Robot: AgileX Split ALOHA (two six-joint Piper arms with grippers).
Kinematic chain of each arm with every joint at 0, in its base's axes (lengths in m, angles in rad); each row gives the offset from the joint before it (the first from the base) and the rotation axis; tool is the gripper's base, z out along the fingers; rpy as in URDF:
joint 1: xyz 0 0 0.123 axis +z
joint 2: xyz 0 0 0 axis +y
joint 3: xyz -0.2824 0 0.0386 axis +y
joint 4: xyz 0.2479 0 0.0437 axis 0.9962 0 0.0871
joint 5: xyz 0 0 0 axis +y
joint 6: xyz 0.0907 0 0.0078 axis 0.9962 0 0.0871
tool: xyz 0 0 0 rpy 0 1.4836 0
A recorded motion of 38 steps. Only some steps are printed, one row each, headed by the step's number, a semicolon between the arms.
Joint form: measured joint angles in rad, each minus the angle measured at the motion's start. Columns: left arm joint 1, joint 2, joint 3, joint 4, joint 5, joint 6; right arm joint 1, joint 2, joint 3, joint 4, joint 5, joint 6.
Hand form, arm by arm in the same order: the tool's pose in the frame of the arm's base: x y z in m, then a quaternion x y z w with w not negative. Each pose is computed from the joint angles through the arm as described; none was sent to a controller.
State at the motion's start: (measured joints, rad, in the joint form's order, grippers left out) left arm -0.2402 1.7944 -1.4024 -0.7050 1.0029 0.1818; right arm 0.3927 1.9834 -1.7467 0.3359 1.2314 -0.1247
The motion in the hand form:
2: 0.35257 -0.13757 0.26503 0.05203 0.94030 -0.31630 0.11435; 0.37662 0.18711 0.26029 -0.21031 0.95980 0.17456 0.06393
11: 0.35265 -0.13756 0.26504 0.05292 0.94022 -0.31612 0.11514; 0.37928 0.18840 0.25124 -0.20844 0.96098 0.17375 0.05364
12: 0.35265 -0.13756 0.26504 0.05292 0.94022 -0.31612 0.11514; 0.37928 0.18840 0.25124 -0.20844 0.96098 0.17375 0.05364
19: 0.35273 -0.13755 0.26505 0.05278 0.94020 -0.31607 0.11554; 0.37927 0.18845 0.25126 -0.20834 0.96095 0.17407 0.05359
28: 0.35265 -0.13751 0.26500 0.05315 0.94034 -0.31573 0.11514; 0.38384 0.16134 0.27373 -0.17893 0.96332 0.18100 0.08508
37: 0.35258 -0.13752 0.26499 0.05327 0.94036 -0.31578 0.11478; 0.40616 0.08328 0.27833 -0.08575 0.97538 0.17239 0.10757
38: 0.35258 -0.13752 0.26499 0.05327 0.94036 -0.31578 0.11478; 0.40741 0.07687 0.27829 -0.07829 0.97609 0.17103 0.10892
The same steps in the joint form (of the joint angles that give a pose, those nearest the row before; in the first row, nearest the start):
2: 0.0000 0.0000 0.0000 0.0000 -0.0009 0.0000; 0.0000 0.0137 0.0000 0.0053 0.0000 0.0000
11: 0.0000 0.0000 0.0000 0.0000 -0.0019 0.0022; 0.0000 0.0354 0.0000 0.0075 -0.0007 0.0000
12: 0.0000 0.0000 0.0000 0.0000 -0.0019 0.0022; 0.0000 0.0354 0.0000 0.0075 -0.0007 0.0000
19: 0.0000 0.0000 0.0000 0.0000 -0.0027 0.0022; 0.0000 0.0354 0.0000 0.0082 -0.0007 0.0000
28: 0.0000 0.0000 0.0000 0.0009 -0.0018 0.0022; -0.0665 -0.0174 0.0000 0.0189 -0.0019 -0.0009
37: 0.0000 0.0000 0.0000 0.0009 -0.0010 0.0022; -0.2627 -0.0285 0.0000 0.0199 -0.0010 -0.0033
38: 0.0000 0.0000 0.0000 0.0009 -0.0010 0.0022; -0.2782 -0.0285 0.0000 0.0188 -0.0010 -0.0033

